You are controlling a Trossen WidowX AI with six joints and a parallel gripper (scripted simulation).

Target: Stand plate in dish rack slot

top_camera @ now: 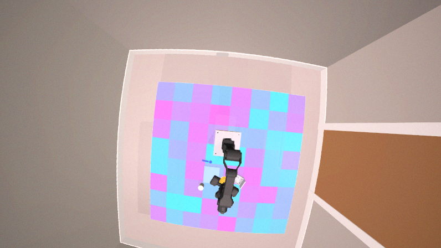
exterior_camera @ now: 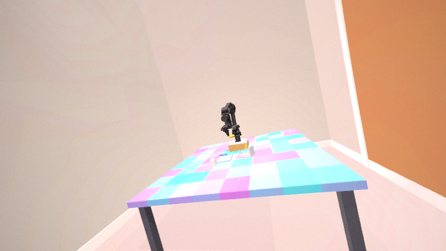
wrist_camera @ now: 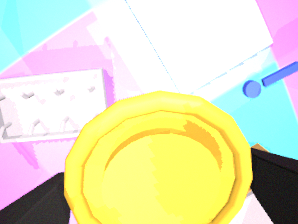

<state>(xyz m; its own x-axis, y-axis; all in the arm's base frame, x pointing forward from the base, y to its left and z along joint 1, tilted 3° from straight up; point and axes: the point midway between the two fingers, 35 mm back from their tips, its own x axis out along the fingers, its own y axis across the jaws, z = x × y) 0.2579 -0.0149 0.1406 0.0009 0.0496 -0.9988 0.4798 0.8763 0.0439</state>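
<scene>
Now: gripper tip 5 cm short of the dish rack, 9 cm to the right of it and 16 cm above it. From my gripper tip the other things lie so: yellow plate 1 cm above; then small white cup 14 cm ahead, 19 cm to the right, 16 cm below; then blue spoon 8 cm behind, 14 cm to the right, 18 cm below.
</scene>
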